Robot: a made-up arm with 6 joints.
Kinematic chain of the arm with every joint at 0, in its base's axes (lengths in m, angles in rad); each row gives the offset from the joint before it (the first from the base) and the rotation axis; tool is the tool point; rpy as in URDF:
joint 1: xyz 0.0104 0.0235 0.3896 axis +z
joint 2: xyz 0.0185 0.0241 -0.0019 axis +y
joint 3: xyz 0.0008 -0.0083 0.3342 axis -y
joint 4: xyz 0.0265 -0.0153 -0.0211 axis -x
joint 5: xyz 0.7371 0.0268 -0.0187 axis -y
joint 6: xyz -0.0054 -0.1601 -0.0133 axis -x
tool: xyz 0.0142 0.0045 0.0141 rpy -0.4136 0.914 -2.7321
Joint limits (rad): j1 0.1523..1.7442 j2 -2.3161..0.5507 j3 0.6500..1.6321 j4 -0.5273..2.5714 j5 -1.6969..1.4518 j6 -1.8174..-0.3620
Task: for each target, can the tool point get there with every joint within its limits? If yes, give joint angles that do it. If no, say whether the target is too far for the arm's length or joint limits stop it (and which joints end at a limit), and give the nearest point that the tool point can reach.
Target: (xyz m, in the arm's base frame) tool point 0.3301 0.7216 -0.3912
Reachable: no: joint limits stop it (at a limit: joint 2, joint 3, joint 4, joint 6) | nearest point 0.4133 0.9033 0.6237 | short by 1.034 m
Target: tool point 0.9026 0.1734 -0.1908
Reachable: no: joint limits stop it (at a limit: joint 2, joint 3, joint 4, joint 6) | nearest point 0.9665 0.1841 0.6235 | short by 0.817 m
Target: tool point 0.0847 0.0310 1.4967
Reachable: yes | joints 1.3043 -0.1192 1.2661 1.1773 -0.2505 -0.4818
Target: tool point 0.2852 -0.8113 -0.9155
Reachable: no: too far | nearest point 0.1846 -0.6387 -0.4813 | short by 0.478 m
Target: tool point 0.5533 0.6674 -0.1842
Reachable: no: joint limits stop it (at a limit: joint 2, joint 3, joint 4, joint 6) | nearest point 0.6346 0.7638 0.6236 | short by 0.818 m
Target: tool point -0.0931 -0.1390 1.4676
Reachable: yes | joints 1.3506 -0.4536 1.0441 2.1758 0.2037 -1.2582
